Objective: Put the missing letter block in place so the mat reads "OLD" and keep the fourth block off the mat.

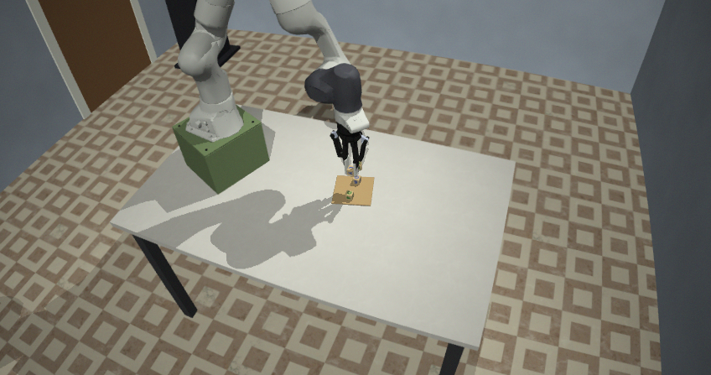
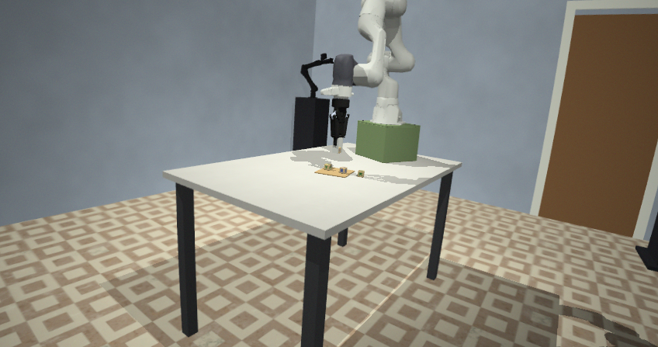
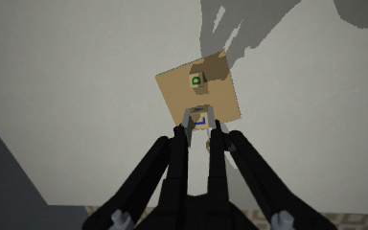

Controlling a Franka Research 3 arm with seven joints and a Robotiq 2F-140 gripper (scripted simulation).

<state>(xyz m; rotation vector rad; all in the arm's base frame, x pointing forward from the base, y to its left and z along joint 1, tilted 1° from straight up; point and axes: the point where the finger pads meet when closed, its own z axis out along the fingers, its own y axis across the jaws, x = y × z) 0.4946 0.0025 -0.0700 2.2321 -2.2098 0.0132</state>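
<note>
My hand is 120 mm above the tan mat.
</note>
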